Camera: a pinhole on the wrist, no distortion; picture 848 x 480 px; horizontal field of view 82.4 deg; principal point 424.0 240.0 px. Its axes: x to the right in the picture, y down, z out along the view. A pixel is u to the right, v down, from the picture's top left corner.
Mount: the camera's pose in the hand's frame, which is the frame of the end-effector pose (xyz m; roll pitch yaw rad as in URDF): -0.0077 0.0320 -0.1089 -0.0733 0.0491 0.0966
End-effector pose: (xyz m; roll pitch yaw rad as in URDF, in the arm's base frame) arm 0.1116 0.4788 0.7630 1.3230 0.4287 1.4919
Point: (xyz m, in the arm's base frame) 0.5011 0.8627 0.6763
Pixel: 808.7 135.4
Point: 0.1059 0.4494 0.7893
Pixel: 252.0 126.2
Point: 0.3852 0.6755 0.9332
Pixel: 566.2 349.0
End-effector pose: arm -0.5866 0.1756 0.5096 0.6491 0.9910 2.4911
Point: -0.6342 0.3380 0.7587
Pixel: 238.9 272.7
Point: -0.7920 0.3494 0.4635
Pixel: 735.8 302.6
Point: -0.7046 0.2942 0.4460
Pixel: 748.4 199.4
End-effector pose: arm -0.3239 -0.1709 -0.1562 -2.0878 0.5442 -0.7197
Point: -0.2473 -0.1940 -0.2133
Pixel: 721.2 42.0
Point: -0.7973 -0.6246 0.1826
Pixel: behind the camera
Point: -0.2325 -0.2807 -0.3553
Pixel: outside the picture
